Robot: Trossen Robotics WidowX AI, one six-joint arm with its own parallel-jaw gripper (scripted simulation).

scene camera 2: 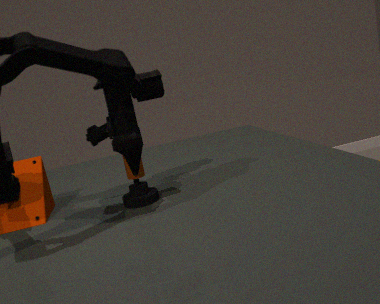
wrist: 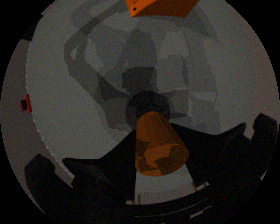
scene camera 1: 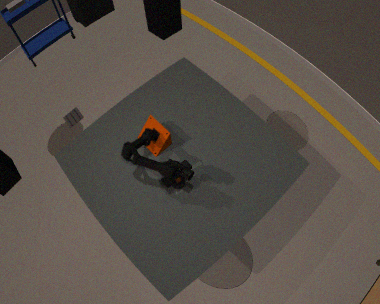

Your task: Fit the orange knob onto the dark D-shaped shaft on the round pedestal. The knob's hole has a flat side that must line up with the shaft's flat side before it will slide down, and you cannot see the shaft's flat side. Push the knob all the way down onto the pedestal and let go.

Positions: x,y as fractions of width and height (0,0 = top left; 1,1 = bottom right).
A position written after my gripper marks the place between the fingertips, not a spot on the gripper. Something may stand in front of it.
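My gripper (scene camera 2: 0.36,0.57), also (wrist: 0.55,0.58): carrying a knob (wrist: 0.57,0.67). Dark pedestal (scene camera 2: 0.37,0.64), also (wrist: 0.51,0.46).
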